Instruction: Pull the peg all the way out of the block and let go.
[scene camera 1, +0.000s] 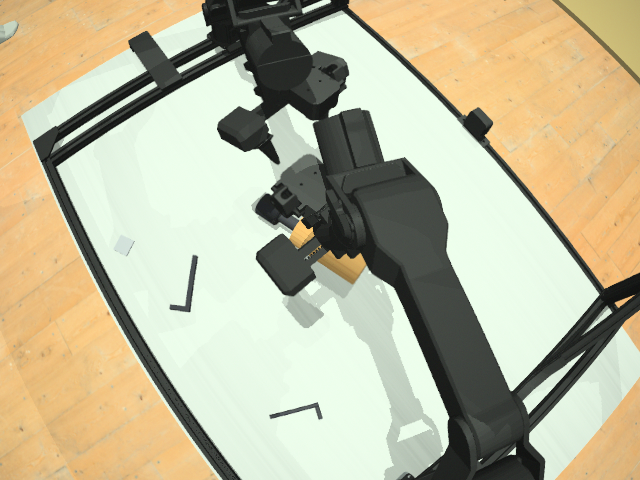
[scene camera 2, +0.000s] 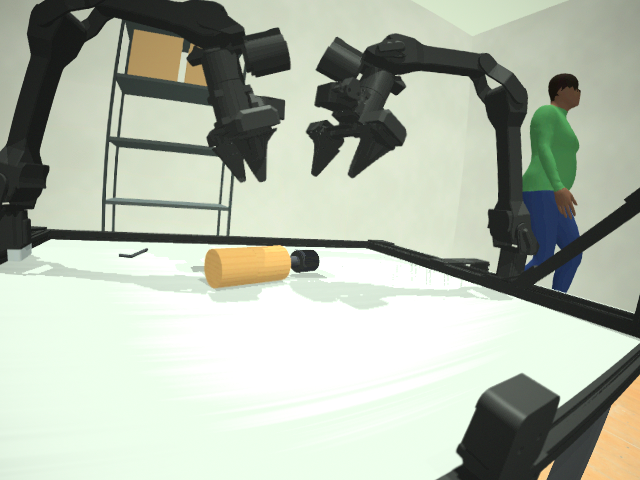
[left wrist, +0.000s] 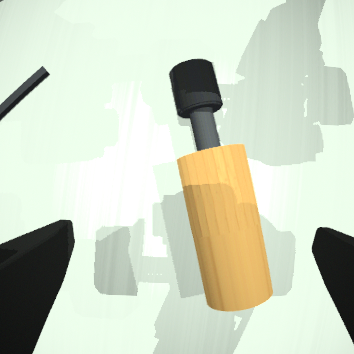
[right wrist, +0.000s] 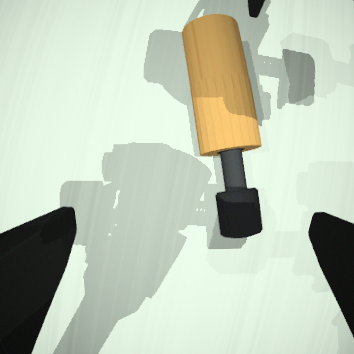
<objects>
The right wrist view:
right gripper: 196, 222
wooden block: 224, 112
dark peg: 238, 209
</objects>
